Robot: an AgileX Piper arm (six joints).
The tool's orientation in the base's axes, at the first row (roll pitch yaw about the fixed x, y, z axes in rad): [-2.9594, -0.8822, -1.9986]
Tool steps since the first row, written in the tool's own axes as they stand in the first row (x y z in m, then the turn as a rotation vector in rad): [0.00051, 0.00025, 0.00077, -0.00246, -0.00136, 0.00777]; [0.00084, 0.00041, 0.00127, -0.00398, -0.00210, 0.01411]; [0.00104, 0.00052, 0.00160, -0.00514, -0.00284, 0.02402]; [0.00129, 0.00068, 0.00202, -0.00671, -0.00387, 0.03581]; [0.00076, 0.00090, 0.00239, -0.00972, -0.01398, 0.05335]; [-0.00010, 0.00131, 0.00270, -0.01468, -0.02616, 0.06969]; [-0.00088, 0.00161, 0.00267, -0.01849, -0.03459, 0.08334]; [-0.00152, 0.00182, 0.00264, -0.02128, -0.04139, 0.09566]
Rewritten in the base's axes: [-0.00049, -0.00081, -0.00012, 0.00078, -0.00491, -0.00660]; [-0.00080, -0.00134, -0.00019, 0.00093, -0.00910, -0.01165]; [-0.00101, -0.00168, -0.00026, 0.00045, -0.01623, -0.01865]; [-0.00129, -0.00210, -0.00034, 0.00008, -0.02464, -0.02711]; [-0.00142, -0.00202, -0.00101, 0.00787, -0.03918, -0.03924]; [-0.00163, -0.00164, -0.00192, 0.01833, -0.05224, -0.05187]; [-0.00170, -0.00108, -0.00253, 0.02532, -0.06287, -0.06238]; [-0.00173, -0.00063, -0.00303, 0.03068, -0.07260, -0.07145]
